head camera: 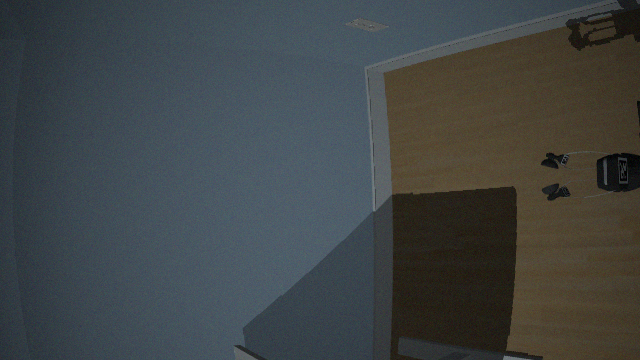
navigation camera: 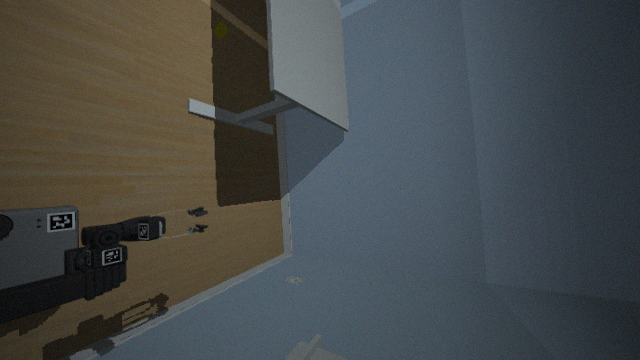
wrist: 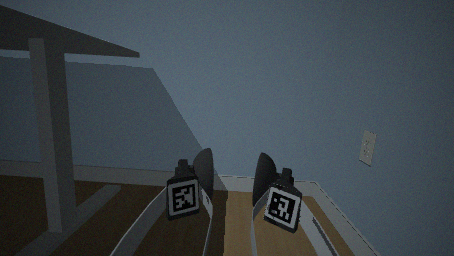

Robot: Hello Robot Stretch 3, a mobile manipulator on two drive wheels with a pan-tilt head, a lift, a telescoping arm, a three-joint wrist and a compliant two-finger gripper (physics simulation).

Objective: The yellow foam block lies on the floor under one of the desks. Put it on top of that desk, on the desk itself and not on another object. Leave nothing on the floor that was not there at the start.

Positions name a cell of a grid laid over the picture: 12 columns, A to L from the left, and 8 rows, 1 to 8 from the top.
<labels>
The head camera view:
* my gripper: K4
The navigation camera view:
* my gripper: D5
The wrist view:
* my gripper: G6
</labels>
